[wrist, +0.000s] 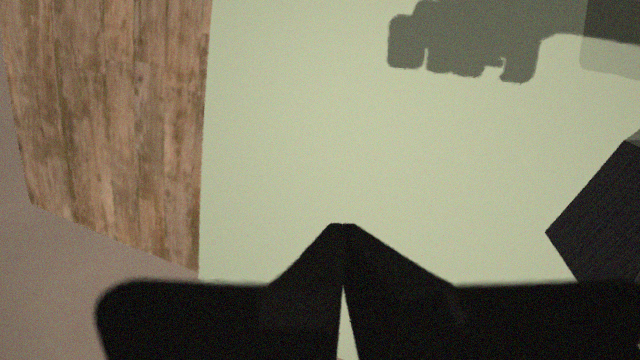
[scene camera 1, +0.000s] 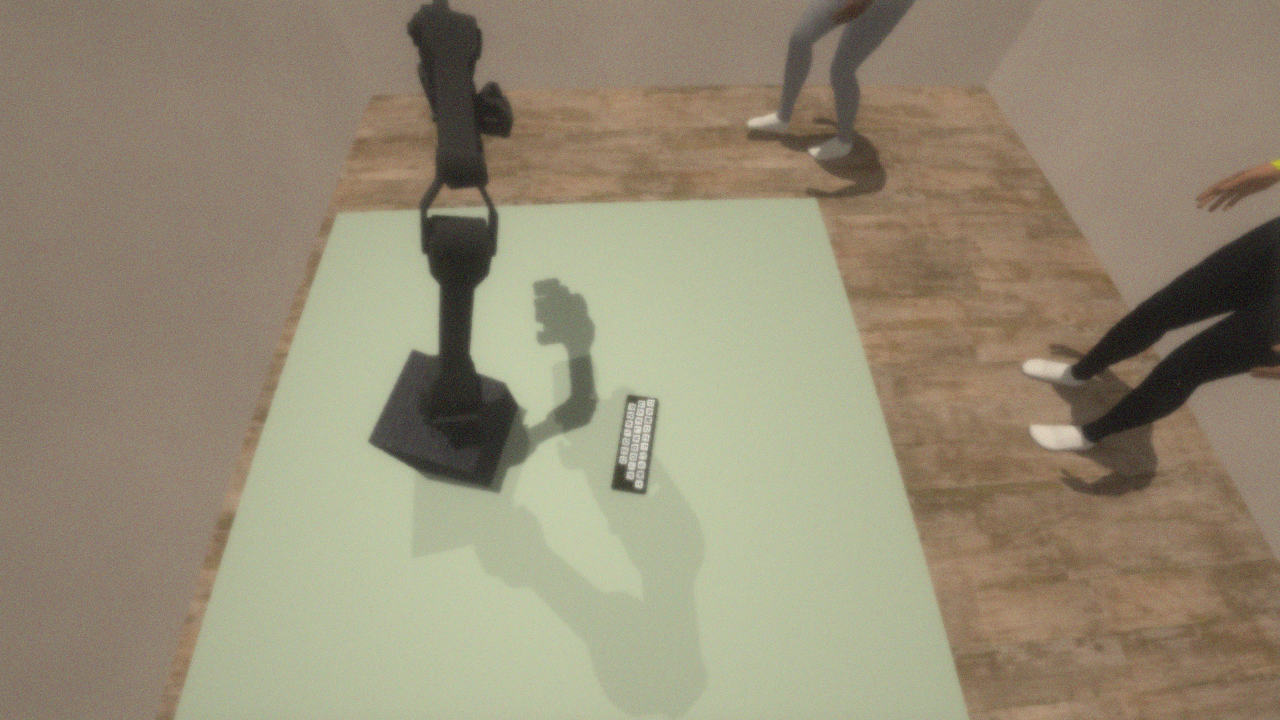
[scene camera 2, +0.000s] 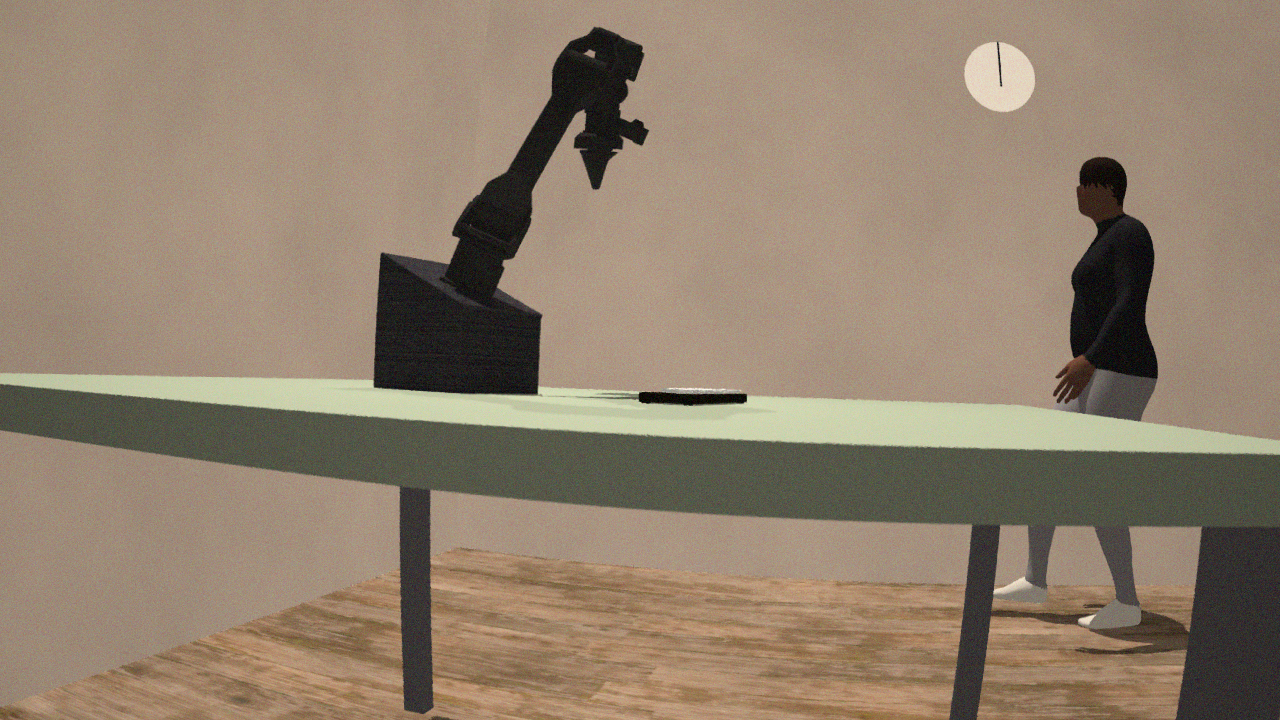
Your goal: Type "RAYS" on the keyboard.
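Seen in the pictures: gripper, fingertip midpoint: [wrist: 340, 236] [scene camera 2: 595, 189]; arm's base, origin of the base link: [scene camera 1: 448, 416] [scene camera 2: 466, 287].
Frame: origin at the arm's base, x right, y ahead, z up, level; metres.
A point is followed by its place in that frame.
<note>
A small black keyboard [scene camera 1: 634, 445] @(x 0.091, y 0.312, z -0.125 m) [scene camera 2: 691, 398] @(x 0.184, y 0.310, z -0.134 m) with rows of white keys lies flat on the pale green table [scene camera 1: 760, 313] @(x -0.152, y 0.673, z -0.142 m) [scene camera 2: 268, 429] @(x 0.670, y 0.038, z -0.156 m) [wrist: 280, 150] @(x -0.517, y 0.046, z -0.142 m), to the right of the arm's base in scene camera 1. Its key letters are too small to read there. My gripper [scene camera 2: 596, 187] @(x -0.358, y 0.132, z 0.212 m) [wrist: 340, 236] @(x -0.358, y 0.132, z 0.212 m) is shut, with its fingertips together and empty. It points down high above the table, well apart from the keyboard. The keyboard does not show in the wrist view.
The arm stands on a dark wedge-shaped base block [scene camera 1: 447, 447] @(x 0.053, y -0.008, z -0.008 m) [scene camera 2: 456, 349] @(x 0.097, y 0.016, z -0.087 m) [wrist: 595, 230] @(x -0.103, y 0.003, z -0.068 m). The arm's shadows fall on the table around the keyboard. One person [scene camera 2: 1114, 286] stands beyond the table. Two people's legs show on the wooden floor [scene camera 1: 966, 268] in scene camera 1.
</note>
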